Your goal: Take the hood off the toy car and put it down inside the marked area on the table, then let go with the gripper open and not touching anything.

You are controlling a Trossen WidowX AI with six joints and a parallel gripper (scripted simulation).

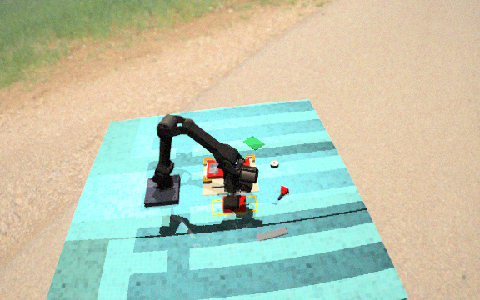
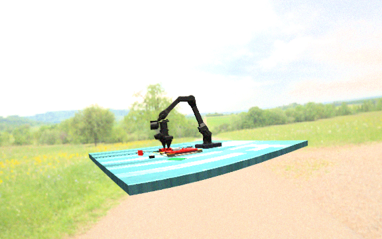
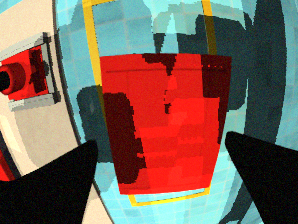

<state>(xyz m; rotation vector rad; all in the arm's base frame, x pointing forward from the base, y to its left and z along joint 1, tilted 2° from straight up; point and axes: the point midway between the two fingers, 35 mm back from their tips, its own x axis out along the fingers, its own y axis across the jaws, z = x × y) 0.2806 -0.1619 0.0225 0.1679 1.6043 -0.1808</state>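
The hood lies 10 mm below my gripper tip. From my gripper tip the other things lie so: black ring: 240 mm ahead, 190 mm to the left, 10 mm below; then green patch: 380 mm to the left, 180 mm ahead, 20 mm below; then grey flat bar: 180 mm to the right, 120 mm ahead, 20 mm below.
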